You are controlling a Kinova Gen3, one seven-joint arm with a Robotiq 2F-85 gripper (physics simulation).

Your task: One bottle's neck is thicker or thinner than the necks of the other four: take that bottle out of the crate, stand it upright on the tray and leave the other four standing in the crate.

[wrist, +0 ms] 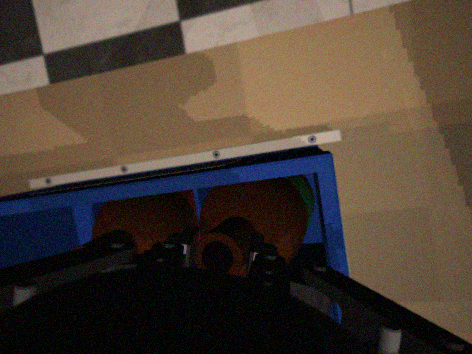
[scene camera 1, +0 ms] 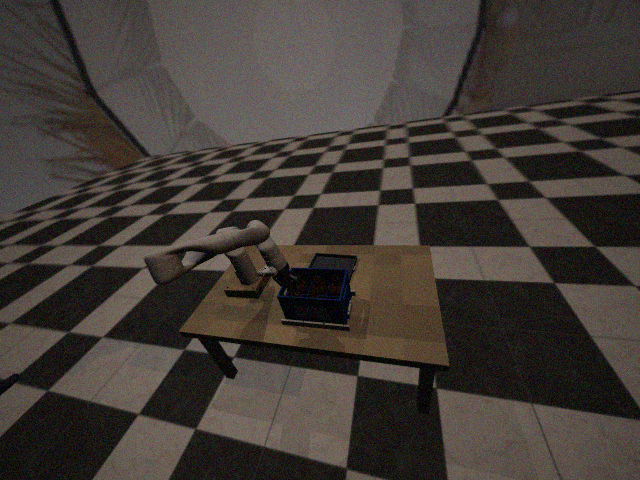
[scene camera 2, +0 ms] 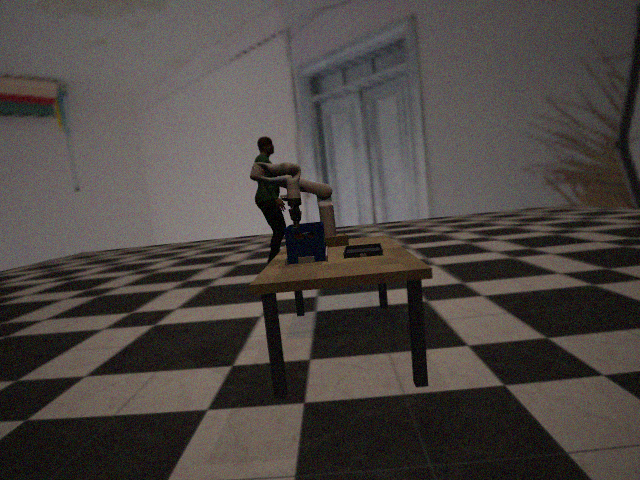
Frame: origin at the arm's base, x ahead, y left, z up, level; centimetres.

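Where they show: gripper, fingertip midpoint: (wrist: 222, 247) (scene camera 1: 294, 293); arm's base, link origin: (scene camera 1: 250, 279) (scene camera 2: 329, 236).
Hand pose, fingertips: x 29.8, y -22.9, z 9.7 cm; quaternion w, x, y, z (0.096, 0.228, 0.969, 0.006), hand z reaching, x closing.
Things, the pixels of their top centre, and the offset from my fingertips. "*": a spot on its surface instead. Level surfaces: height alone.
- blue crate, top centre: (scene camera 1: 313, 282) (scene camera 2: 304, 224) dz +2.0, dx +8.5, dy +3.5 cm
- second brown bottle, top centre: (wrist: 85, 269) dz +0.8, dx +7.7, dy -1.3 cm
- dark tray, surface spot: (scene camera 2: 363, 250) * dz -15.1, dx +9.5, dy +33.4 cm
- table, surface height: dz -15.6 cm
- white strip, surface spot: (wrist: 217, 154) * dz -12.5, dx +1.9, dy -5.3 cm
A blue crate (scene camera 1: 313, 307) (scene camera 2: 305, 244) (wrist: 270, 169) stands on the wooden table and holds brown bottles. In the wrist view my gripper (wrist: 222, 247) is down in the crate's corner cell. Its fingers are shut on the neck of a brown bottle (wrist: 266, 211) with a green label. A second brown bottle (wrist: 147, 218) with a red label stands in the cell to the left. The gripper (scene camera 1: 286, 278) (scene camera 2: 295, 220) sits at the crate's left end. The dark tray (scene camera 1: 333, 261) (scene camera 2: 363, 250) lies flat behind the crate.
The arm's base (scene camera 1: 246, 286) stands on the table (scene camera 1: 394, 305) left of the crate. A white strip (wrist: 217, 154) runs under the crate's edge. A person (scene camera 2: 267, 200) in a green shirt stands behind the table.
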